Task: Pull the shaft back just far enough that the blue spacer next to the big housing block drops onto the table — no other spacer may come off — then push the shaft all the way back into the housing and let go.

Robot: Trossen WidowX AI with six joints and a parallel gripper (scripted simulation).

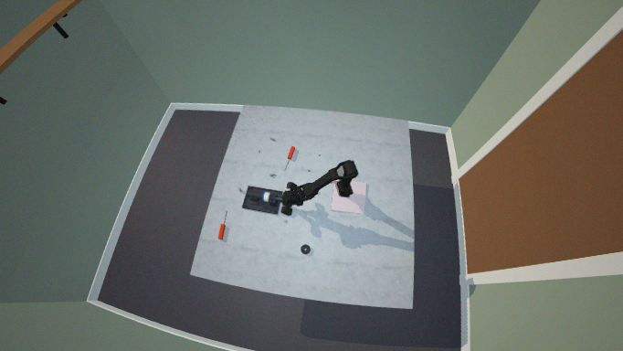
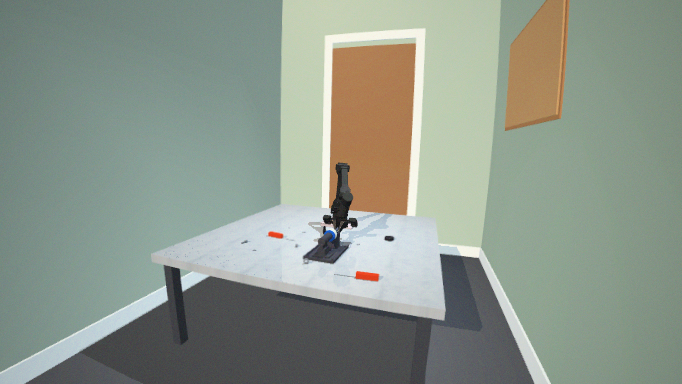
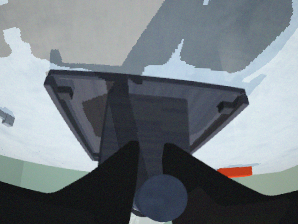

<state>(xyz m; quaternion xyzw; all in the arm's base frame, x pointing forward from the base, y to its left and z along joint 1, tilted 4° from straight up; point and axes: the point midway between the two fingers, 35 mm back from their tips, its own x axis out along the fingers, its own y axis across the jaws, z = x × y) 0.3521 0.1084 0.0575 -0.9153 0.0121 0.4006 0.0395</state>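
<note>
My gripper tip is 13 cm short of the baseplate, 1 cm to the left of it and 1 cm above it.
</note>
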